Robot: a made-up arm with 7 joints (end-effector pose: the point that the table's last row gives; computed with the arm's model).
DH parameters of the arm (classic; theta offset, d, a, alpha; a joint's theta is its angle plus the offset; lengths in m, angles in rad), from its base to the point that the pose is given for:
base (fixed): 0 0 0 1.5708
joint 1: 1.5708 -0.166 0 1.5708
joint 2: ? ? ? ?
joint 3: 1.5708 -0.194 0 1.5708
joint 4: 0 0 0 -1.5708
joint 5: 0 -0.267 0 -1.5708
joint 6: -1.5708 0 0 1.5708
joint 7: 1.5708 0 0 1.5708
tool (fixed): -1.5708 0 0 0
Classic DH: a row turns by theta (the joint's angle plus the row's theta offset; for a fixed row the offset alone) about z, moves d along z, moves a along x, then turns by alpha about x.
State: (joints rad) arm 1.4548 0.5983 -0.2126 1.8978 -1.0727 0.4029 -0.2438
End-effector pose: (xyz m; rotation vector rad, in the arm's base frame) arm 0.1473 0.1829 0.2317 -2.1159 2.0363 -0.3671
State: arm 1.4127 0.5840 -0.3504 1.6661 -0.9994 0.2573 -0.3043
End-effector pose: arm 0.2279 0.1828 0.2165 -2.1487 2.1708 0.0572
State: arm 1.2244 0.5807 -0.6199 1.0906 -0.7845 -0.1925 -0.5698
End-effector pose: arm 0.3860 0.2251 0.0656 1.7275 -2.2718 -0.8142
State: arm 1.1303 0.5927 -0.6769 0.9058 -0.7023 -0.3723 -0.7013
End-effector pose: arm 0.4055 0.2572 -0.0101 1.5105 -2.2690 -0.8614
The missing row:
joint 2: 1.5708 0 0 1.5708
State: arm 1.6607 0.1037 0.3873 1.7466 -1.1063 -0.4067 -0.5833
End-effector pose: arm 0.1138 0.2800 0.2547 -1.3493 1.8396 -0.8698
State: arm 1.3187 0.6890 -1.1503 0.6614 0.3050 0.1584 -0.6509
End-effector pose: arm 0.4114 0.3077 -0.0368 1.3501 -1.4857 -0.1811
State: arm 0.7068 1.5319 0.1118 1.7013 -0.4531 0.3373 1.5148
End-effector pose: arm 0.1849 0.3263 0.1886 0.9407 -0.4831 -1.0746
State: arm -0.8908 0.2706 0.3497 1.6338 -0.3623 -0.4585 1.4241
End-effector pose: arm 0.0436 0.3013 -0.2867 -0.7684 -0.4550 -1.2395
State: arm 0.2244 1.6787 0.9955 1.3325 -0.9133 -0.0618 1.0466
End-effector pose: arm 0.0833 0.3981 0.2694 1.7821 -0.3749 -0.6745
